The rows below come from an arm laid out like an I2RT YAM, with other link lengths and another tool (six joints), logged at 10 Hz.
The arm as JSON. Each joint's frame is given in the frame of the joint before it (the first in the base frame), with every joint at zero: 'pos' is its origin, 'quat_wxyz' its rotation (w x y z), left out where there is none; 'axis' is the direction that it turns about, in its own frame. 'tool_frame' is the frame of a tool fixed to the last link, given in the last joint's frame.
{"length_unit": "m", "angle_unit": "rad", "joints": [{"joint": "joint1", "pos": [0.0, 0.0, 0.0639], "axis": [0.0, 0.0, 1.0]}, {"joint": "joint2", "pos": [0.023, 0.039, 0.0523], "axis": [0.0, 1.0, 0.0]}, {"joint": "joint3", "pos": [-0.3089, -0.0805, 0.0], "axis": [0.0, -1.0, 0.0]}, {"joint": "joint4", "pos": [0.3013, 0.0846, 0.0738], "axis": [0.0, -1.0, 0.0]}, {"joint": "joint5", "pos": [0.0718, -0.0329, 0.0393], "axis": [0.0, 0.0, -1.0]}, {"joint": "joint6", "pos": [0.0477, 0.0, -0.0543], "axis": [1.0, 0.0, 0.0]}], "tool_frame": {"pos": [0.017, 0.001, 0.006], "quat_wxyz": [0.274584, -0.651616, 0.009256, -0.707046]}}
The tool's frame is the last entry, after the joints.
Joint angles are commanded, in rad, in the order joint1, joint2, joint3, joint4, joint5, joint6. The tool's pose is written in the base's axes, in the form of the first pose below.
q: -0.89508, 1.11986, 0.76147, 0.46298, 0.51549, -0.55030
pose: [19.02 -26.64 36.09], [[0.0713 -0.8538 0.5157], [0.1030 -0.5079 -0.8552], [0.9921 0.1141 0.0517]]
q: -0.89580, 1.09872, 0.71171, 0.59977, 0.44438, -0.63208
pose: [18.98 -25.90 36.33], [[0.0825 -0.8202 0.5660], [0.2124 -0.5404 -0.8141], [0.9737 0.1874 0.1297]]
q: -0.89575, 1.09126, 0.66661, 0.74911, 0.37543, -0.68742
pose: [19.00 -25.22 36.56], [[0.0650 -0.7918 0.6073], [0.3239 -0.5589 -0.7633], [0.9439 0.2463 0.2201]]
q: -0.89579, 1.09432, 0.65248, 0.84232, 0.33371, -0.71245
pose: [19.07 -24.88 37.08], [[0.0415 -0.7781 0.6268], [0.3958 -0.5632 -0.7254], [0.9174 0.2782 0.2846]]
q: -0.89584, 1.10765, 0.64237, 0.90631, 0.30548, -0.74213
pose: [19.27 -24.82 37.08], [[0.0442 -0.7673 0.6398], [0.4397 -0.5601 -0.7021], [0.8971 0.3123 0.3126]]
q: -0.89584, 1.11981, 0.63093, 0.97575, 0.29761, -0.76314
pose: [19.28 -24.75 37.10], [[0.0380 -0.7709 0.6358], [0.4789 -0.5444 -0.6887], [0.8770 0.3307 0.3485]]
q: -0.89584, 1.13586, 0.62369, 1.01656, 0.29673, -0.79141
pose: [19.41 -24.88 36.83], [[0.0554 -0.7729 0.6321], [0.4978 -0.5274 -0.6885], [0.8655 0.3528 0.3556]]
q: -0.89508, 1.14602, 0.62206, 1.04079, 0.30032, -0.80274
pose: [19.48 -24.97 36.75], [[0.0595 -0.7768 0.6269], [0.5076 -0.5172 -0.6890], [0.8595 0.3592 0.3636]]
